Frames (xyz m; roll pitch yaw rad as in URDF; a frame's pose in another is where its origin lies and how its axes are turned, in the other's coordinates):
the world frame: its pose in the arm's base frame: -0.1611 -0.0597 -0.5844 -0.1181 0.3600 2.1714
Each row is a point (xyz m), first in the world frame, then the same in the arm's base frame.
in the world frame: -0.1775 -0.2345 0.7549
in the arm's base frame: -0.1032 0.1105 0.2056
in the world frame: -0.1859 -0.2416 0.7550
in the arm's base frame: -0.0932 0.1082 0.2094
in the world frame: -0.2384 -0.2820 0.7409
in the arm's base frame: -0.0291 0.0886 0.2193
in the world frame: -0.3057 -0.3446 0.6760
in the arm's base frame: 0.0755 0.0595 0.1895
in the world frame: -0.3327 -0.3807 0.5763
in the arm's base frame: 0.1479 0.0381 0.1104
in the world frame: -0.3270 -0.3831 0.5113
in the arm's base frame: 0.1659 0.0295 0.0482
